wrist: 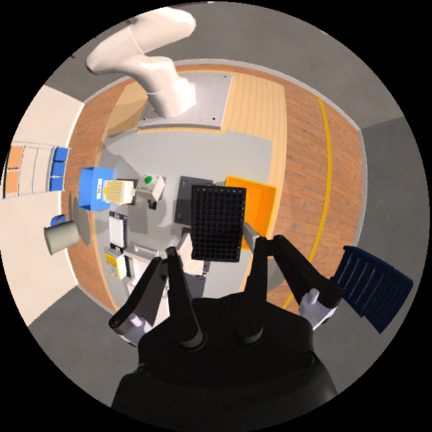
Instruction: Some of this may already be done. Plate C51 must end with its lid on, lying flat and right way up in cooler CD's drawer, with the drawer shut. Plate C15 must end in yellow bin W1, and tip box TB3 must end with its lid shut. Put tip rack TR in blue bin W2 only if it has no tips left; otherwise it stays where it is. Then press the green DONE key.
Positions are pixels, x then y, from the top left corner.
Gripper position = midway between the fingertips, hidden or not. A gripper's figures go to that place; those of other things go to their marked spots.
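A black well plate point(217, 212) is 19 cm from the lens, while the gripper point(216, 235) is 20 cm from the lens. The marked spots on the black well plate and a white cooler point(163, 312) are 57 cm apart, and the white cooler is 67 cm from the lens.
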